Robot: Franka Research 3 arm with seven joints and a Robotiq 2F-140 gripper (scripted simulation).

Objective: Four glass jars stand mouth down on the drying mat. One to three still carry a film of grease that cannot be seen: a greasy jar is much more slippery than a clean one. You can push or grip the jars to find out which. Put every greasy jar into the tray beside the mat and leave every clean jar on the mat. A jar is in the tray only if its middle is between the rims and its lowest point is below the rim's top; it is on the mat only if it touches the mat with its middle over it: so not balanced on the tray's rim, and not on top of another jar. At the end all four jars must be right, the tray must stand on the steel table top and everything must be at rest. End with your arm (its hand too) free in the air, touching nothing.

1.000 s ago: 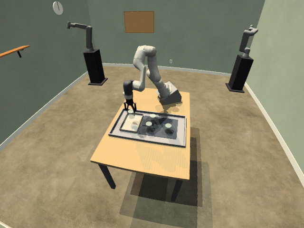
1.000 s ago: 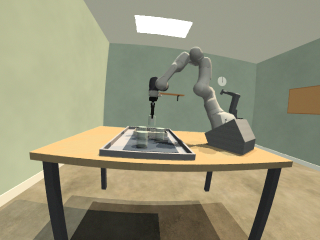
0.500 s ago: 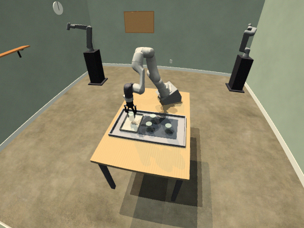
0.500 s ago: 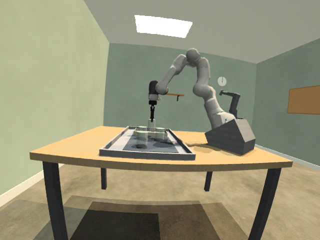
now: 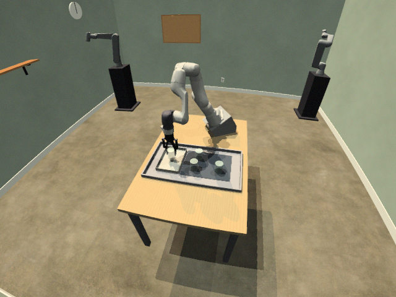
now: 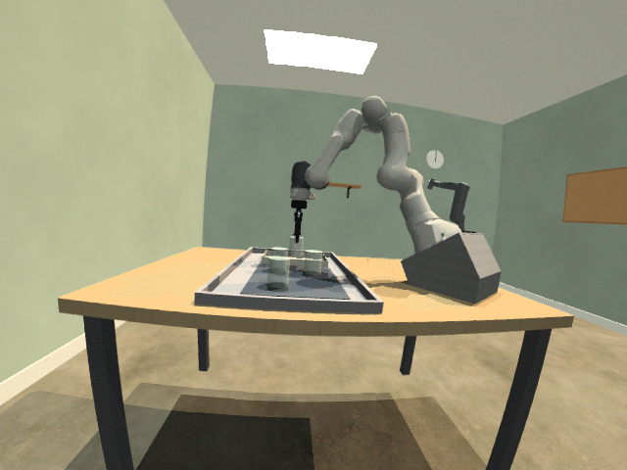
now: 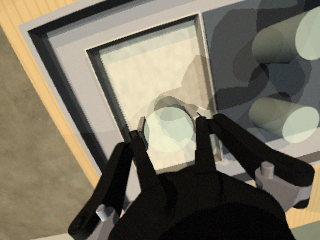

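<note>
Now: hand 8 cm above the pale tray. Round my hand: dark drying mat: 2 cm ahead, 32 cm to the left, 9 cm below; then rimmed steel top: 3 cm ahead, 21 cm to the left, 9 cm below.
</note>
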